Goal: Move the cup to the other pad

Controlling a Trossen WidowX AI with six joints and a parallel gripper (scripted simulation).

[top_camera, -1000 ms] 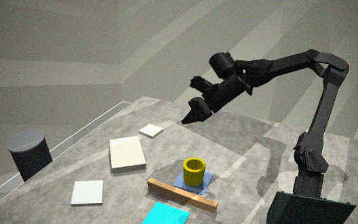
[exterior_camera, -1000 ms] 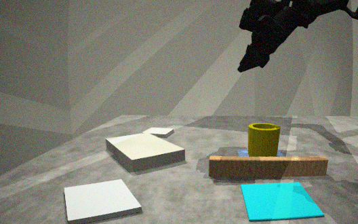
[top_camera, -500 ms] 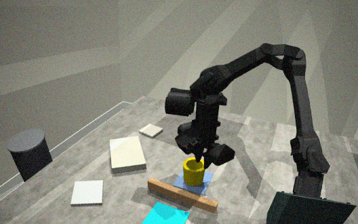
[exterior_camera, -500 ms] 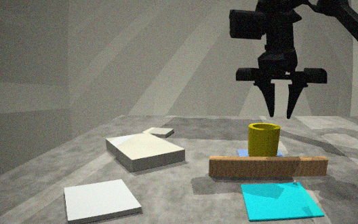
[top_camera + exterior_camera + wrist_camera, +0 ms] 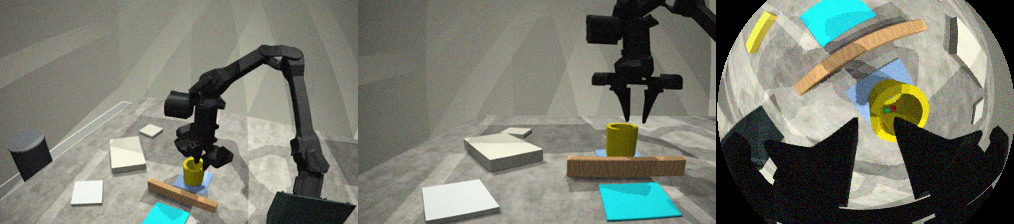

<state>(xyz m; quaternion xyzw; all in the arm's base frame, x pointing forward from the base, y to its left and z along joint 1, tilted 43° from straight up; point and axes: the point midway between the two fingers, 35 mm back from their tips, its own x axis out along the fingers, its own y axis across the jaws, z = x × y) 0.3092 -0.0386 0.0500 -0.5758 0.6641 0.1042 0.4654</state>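
Right now my gripper tip is 50 mm above the yellow cup, 20 mm to the left of it and 20 mm short of it. Also, from my gripper tip: cyan pad: 170 mm to the left, 90 mm below, 20 mm ahead; light blue pad: 90 mm below, 20 mm to the right, 20 mm ahead; wooden bar: 80 mm to the left, 80 mm below, 20 mm ahead.
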